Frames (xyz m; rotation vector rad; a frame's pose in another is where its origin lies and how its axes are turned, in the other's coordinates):
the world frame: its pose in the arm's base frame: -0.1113 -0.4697 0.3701 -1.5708 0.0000 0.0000
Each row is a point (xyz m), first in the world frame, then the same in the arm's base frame.
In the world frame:
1: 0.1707 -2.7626 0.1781
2: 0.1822 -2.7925 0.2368
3: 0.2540 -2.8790 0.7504
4: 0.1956 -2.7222 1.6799
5: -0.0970 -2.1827 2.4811
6: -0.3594 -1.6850 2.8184
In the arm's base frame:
1: 0.0594 -0.2916 3.1327
2: 0.0709 -0.2329 3.1626
3: 0.1427 0.2807 3.2491
4: 0.0843 1.2102 3.0923
5: -0.2083 2.0114 2.5528
6: -0.4707 2.3487 2.0551

